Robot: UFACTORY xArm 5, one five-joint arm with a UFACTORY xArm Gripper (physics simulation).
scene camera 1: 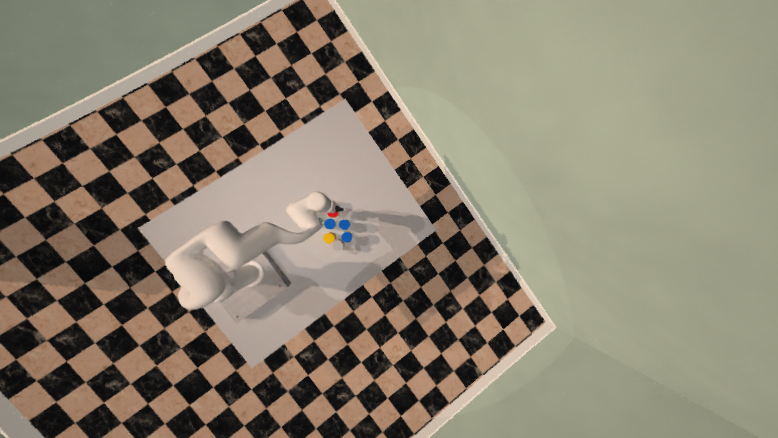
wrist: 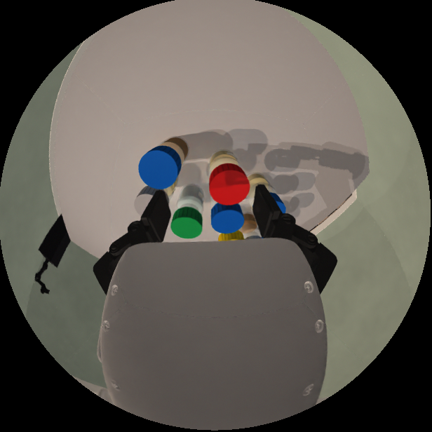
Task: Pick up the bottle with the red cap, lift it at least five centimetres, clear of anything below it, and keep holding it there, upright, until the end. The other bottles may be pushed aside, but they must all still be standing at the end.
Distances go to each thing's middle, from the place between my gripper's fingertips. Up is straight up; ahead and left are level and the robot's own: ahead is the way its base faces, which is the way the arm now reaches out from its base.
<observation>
I see the red-capped bottle [wrist: 228, 184] 10 cm below my hand and 3 cm to the right of it.
</observation>
